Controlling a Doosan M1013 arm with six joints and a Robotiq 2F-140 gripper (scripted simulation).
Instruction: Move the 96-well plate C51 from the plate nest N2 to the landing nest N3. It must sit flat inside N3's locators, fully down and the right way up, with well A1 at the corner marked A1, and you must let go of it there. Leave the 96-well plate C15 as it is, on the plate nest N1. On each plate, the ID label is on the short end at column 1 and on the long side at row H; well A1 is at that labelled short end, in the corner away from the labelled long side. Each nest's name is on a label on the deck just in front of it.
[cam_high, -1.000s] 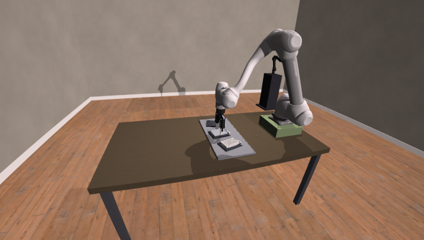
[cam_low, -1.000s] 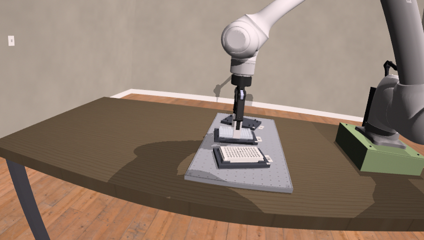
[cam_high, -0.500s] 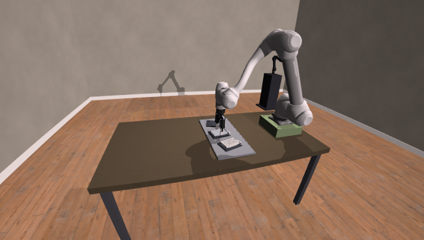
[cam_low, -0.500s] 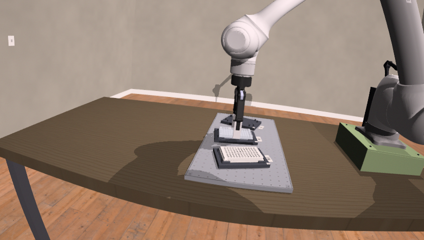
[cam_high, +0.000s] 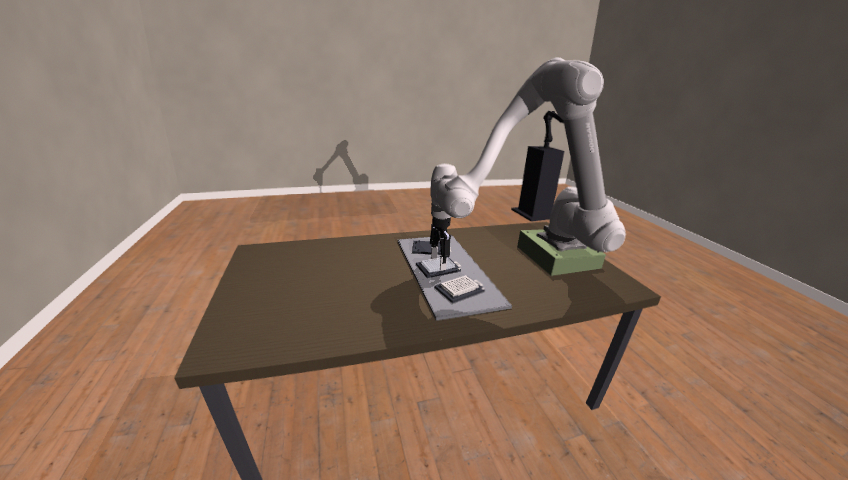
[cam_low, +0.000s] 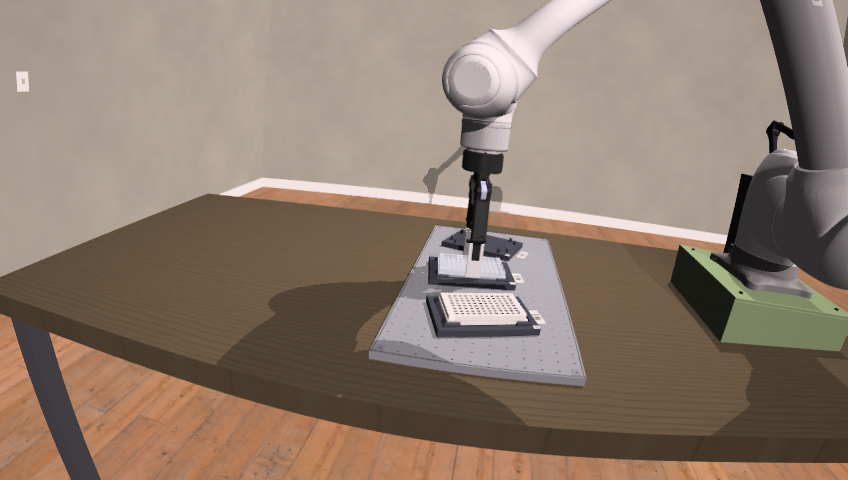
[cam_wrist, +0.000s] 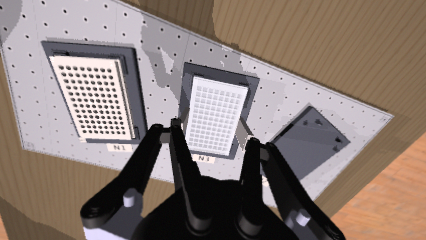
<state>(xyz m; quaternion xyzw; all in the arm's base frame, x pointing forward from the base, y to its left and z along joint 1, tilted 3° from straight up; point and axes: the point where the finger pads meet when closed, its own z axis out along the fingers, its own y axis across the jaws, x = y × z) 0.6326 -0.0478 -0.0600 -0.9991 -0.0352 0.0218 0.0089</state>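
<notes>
The landing nest N3 lies 40 mm below my hand. Also, from my hand: N3 label: 100 mm behind, 40 mm below, 10 mm to the right; then nest N2: 190 mm to the right, 40 mm below, 30 mm behind; then N2 label: 150 mm to the right, 120 mm behind, 40 mm below.
</notes>
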